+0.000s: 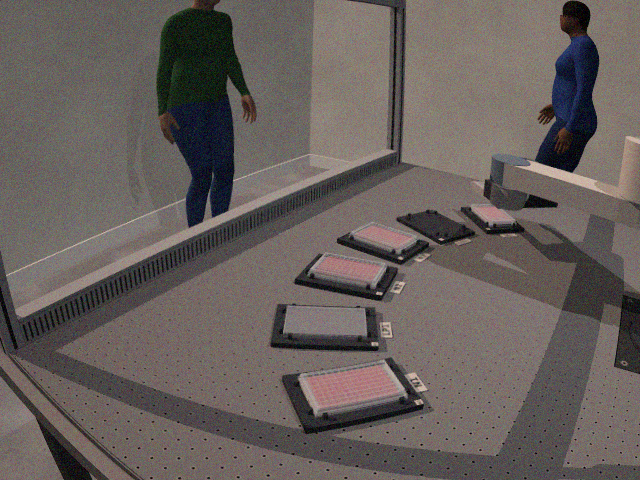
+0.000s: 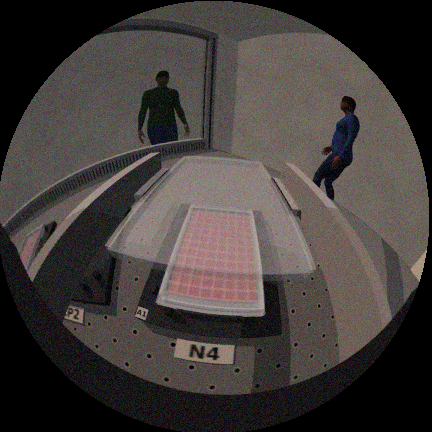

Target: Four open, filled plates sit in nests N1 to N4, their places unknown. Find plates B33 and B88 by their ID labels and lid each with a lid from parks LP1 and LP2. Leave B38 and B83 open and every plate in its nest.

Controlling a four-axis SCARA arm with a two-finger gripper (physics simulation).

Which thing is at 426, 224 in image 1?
A lid park LP2.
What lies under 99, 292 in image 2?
A lid park LP2.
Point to an N4 tag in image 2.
187, 349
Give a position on a clear lid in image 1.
At 302, 321
